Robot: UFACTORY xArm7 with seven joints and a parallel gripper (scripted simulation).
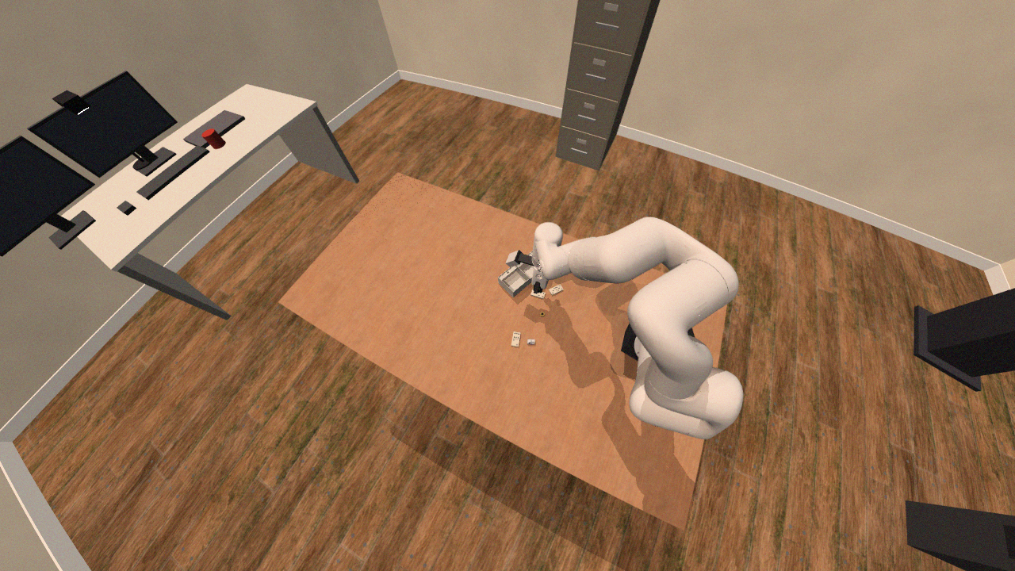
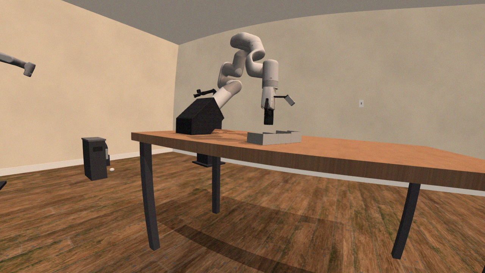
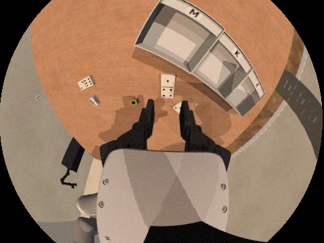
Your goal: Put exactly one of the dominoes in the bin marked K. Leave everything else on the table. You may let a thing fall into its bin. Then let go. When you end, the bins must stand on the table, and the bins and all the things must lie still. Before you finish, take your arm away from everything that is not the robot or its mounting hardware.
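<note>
My gripper is now 80 mm above the domino. From my hand the other things lie so: grey piece 90 mm behind, 160 mm to the left, 80 mm below; then ring 60 mm behind, 60 mm to the left, 80 mm below.
</note>
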